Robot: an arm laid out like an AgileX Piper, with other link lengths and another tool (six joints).
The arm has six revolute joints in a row. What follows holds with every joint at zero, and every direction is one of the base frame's. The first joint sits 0.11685 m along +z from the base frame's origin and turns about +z. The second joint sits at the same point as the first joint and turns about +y. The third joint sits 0.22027 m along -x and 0.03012 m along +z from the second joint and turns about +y. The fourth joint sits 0.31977 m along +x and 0.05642 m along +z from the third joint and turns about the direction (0.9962, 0, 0.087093). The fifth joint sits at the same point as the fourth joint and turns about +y. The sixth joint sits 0.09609 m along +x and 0.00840 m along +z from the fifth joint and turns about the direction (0.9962, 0, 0.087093). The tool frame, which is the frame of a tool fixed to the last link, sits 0.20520 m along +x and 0.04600 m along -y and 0.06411 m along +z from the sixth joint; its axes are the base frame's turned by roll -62.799, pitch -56.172 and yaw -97.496 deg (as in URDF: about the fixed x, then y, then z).
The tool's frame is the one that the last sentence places.
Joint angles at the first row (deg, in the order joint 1, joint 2, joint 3, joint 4, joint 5, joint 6):
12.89, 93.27, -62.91, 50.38, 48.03, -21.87
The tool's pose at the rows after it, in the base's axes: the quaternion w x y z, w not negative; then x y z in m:
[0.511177, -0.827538, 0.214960, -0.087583, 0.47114, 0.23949, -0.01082]
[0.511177, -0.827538, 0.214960, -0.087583, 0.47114, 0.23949, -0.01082]
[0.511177, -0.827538, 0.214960, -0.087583, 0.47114, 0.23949, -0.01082]
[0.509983, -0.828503, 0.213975, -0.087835, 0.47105, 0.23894, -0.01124]
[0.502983, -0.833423, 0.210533, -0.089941, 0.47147, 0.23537, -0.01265]
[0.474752, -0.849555, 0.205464, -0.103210, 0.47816, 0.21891, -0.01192]
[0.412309, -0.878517, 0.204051, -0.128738, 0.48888, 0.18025, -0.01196]
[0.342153, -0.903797, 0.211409, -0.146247, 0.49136, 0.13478, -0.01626]
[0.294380, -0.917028, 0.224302, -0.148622, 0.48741, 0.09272, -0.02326]
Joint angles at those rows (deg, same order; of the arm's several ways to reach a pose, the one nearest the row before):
12.89, 93.27, -62.91, 50.38, 48.03, -21.87
12.89, 93.27, -62.91, 50.38, 48.03, -21.87
12.89, 93.27, -62.91, 50.38, 48.03, -21.87
12.89, 93.27, -62.90, 50.17, 48.03, -21.87
12.89, 93.27, -63.11, 48.80, 48.03, -21.42
12.89, 93.27, -64.88, 42.76, 48.09, -17.80
12.89, 93.27, -67.76, 30.42, 48.73, -10.01
12.72, 93.27, -69.39, 18.37, 50.62, -2.39
10.80, 93.27, -69.53, 11.99, 52.93, 0.46

